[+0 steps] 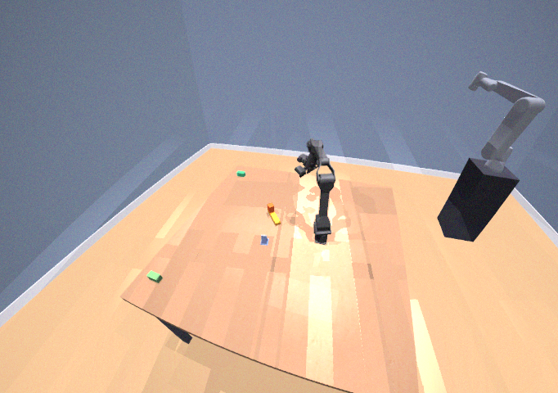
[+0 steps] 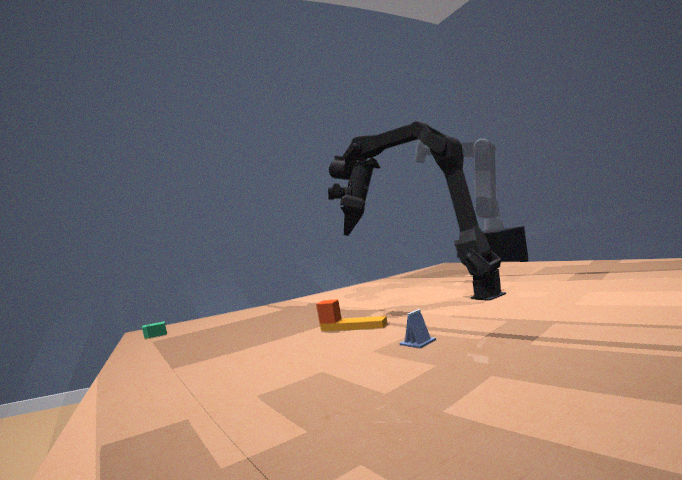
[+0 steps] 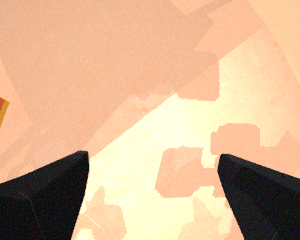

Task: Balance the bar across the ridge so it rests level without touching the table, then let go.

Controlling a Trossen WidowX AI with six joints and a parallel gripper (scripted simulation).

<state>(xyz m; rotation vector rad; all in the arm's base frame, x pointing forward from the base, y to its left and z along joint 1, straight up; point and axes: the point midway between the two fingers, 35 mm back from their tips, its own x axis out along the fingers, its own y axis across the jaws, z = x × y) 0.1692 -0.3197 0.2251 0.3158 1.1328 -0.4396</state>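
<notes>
My gripper tip is 210 mm to the right of the bar, 170 mm above it and 150 mm short of it.
</notes>
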